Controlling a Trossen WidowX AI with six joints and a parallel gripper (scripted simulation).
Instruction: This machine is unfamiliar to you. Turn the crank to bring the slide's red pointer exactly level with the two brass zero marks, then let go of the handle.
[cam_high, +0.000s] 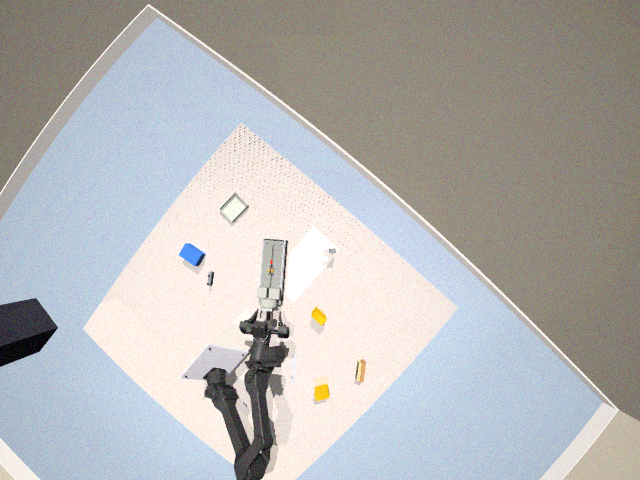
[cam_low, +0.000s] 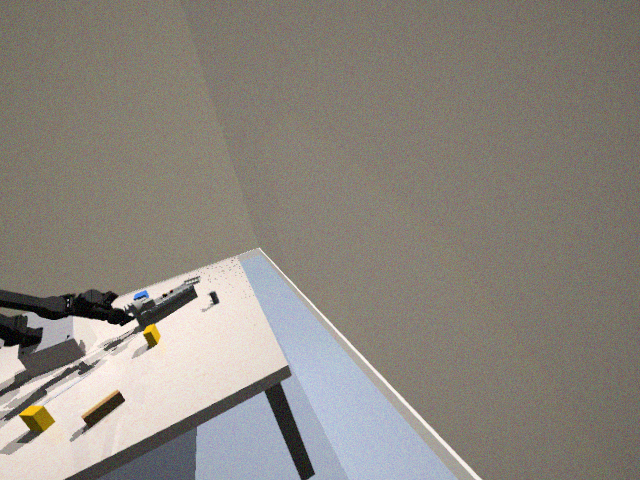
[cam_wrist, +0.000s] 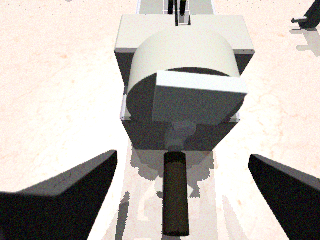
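Right now the crank is right at my gripper tip. Round my gripper tip: blue block (41 cm to the left, 10 cm behind, 5 cm below); then dark brown crank handle (2 cm behind, 1 cm to the right, 1 cm below); then red pointer (15 cm ahead, 13 cm to the left, 1 cm above).
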